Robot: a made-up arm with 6 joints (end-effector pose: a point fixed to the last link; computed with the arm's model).
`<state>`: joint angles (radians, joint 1 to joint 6).
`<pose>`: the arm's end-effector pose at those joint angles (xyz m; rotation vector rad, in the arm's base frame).
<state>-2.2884 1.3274 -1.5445 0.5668 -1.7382 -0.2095</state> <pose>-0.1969 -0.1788 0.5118 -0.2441 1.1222 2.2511</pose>
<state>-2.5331 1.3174 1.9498 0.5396 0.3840 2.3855</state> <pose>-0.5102 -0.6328 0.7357 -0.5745 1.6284 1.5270</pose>
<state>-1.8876 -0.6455 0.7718 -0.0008 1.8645 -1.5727</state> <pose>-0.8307 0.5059 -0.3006 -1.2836 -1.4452 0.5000</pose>
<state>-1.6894 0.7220 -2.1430 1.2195 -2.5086 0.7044</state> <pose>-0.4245 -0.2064 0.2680 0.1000 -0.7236 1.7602</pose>
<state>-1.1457 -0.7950 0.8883 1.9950 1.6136 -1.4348</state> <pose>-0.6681 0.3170 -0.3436 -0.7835 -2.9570 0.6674</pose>
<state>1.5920 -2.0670 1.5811 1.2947 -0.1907 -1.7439</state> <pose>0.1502 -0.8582 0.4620 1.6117 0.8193 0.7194</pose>
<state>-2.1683 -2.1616 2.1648 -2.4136 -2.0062 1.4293</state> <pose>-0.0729 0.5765 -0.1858 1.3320 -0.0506 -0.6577</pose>
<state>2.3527 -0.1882 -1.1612 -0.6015 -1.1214 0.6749</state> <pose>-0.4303 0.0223 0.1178 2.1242 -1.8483 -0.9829</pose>
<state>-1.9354 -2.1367 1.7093 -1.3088 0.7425 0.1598</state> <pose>0.0224 0.0944 -0.0869 0.5809 -2.8722 0.1501</pose>
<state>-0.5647 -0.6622 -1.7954 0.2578 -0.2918 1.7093</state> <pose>-0.8879 0.0787 0.1408 -0.4651 0.5993 -0.2100</pose>
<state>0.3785 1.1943 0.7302 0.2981 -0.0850 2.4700</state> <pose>-0.6711 -0.0295 -0.3673 -2.1761 0.5627 -1.6744</pose>
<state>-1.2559 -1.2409 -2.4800 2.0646 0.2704 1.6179</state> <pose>-0.2634 0.6466 0.7486 1.2478 2.5573 -0.9327</pose>
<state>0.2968 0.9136 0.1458 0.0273 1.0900 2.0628</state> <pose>-0.7402 0.0392 -0.5454 -1.0638 0.7126 -1.3125</pose>
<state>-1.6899 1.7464 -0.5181 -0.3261 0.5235 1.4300</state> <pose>0.1451 -0.4253 0.5184 -1.7337 -1.9054 0.6186</pose>
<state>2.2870 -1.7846 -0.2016 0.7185 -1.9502 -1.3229</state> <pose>0.0642 -0.2077 -0.0629 -0.9774 -0.8996 -1.2427</pose>
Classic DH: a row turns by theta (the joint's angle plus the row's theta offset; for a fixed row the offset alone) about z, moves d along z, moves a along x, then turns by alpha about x. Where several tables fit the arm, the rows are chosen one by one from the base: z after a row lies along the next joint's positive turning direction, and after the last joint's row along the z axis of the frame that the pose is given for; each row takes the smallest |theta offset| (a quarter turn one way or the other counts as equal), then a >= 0, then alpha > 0; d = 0 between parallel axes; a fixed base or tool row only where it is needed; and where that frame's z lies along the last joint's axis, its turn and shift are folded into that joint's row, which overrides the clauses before.
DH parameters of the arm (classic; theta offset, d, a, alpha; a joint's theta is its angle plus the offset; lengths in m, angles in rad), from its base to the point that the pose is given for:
base (fixed): 1.5708 0.1564 0 1.5708
joint 1: 1.5708 -0.1907 0.0373 -1.5708
joint 2: 0 -0.0316 -0.0869 -1.5708
joint 3: 1.5708 0.4348 0.0911 -1.5708
joint 4: 0.7823 0 -0.1595 0
joint 5: -0.7823 -0.1628 -0.3341 1.5708
joint 6: 0 -0.0154 0.1298 1.5708
tool (fixed): -1.5708 -0.0084 0 0

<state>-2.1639 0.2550 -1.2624 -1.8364 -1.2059 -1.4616</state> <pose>-0.5404 0.3033 0.1295 0.1724 -2.7918 -1.1514</pose>
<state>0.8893 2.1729 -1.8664 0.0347 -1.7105 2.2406</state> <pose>-0.0601 -0.0003 0.1002 -0.2696 1.7703 1.6182</pose>
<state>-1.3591 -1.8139 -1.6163 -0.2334 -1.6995 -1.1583</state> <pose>-0.1585 0.2451 0.4643 1.3545 0.0168 0.1359</pose>
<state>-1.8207 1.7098 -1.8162 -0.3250 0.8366 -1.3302</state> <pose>0.3569 -0.4701 0.4515 1.0530 1.0679 0.7108</pose>
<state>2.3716 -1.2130 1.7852 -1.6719 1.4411 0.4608</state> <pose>-0.1747 -0.3373 0.0585 0.0727 -0.9354 1.0939</pose>
